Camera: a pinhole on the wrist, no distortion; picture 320 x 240 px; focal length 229.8 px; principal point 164.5 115.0 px. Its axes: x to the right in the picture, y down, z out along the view. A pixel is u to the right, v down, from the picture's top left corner.
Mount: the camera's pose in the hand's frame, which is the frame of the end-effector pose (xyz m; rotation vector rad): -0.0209 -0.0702 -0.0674 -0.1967 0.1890 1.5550
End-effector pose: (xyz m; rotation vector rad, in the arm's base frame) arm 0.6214 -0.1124 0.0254 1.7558 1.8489 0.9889
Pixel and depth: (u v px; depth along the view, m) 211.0 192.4 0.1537
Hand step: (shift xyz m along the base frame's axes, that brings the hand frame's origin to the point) 0.0604 -0.0553 -0.0639
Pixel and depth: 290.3 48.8 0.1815
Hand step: 0.1047 0.0460 -0.0004
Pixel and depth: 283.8 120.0 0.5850
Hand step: 0.5609 0.0435 -0.0251
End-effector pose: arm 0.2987 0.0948 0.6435 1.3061 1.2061 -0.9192
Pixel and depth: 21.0 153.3 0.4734
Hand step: -0.1976 -0.4945 -0.0022
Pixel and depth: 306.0 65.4 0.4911
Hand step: 0.3905 -0.2857 -0.0543
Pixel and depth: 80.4 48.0 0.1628
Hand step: -0.0688 -0.1088 -0.0550
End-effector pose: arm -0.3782 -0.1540 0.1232 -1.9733 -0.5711 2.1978
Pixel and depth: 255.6 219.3 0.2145
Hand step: -0.0912 -0.1233 0.0949
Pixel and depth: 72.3 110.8 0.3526
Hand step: -0.3188 0.0475 0.0820
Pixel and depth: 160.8 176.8 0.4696
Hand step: -0.3554 -0.1596 0.1527
